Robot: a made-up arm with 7 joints.
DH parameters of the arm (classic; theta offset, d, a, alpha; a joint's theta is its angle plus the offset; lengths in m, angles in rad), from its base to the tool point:
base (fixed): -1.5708 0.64 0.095 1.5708
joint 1: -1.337 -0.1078 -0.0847 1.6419
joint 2: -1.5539 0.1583 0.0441 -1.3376
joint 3: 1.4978 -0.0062 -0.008 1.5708
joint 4: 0 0.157 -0.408 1.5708
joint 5: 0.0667 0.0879 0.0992 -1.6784
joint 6: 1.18 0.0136 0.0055 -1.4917
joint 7: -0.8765 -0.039 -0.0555 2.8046
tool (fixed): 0.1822 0.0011 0 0
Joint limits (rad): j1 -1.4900..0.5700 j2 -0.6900..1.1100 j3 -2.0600..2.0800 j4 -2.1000..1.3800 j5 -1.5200..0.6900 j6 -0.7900..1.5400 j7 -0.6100..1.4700
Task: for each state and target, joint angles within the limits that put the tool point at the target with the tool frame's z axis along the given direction. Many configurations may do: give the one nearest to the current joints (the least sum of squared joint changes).
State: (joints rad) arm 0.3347 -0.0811 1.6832 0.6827 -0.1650 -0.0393 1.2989
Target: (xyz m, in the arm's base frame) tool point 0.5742 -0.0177 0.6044 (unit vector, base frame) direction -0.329 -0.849 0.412
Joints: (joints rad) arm 0.1738 0.5438 0.9716 0.0947 0.3426 0.0110 1.3364
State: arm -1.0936 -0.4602 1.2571 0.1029 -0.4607 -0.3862 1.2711
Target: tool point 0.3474 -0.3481 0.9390 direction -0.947 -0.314 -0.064
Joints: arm -0.8000 -0.4276 1.5573 0.2334 -0.2856 -0.5976 1.1915
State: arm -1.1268 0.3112 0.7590 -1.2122 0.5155 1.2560 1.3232
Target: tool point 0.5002 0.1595 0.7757 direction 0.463 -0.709 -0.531
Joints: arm -1.3003 -0.0898 0.4433 -1.4762 0.6541 0.7349 0.9856
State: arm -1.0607 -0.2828 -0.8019 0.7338 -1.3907 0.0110 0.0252
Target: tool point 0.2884 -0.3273 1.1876 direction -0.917 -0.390 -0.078
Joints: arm -1.3415 0.0814 0.2287 0.5118 -1.5200 0.2365 -0.3231
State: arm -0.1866 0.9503 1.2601 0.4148 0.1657 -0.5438 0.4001
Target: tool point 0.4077 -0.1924 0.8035 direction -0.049 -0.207 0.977
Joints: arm -0.1343 0.8635 1.7528 0.8395 0.3622 -0.7900 -0.0953
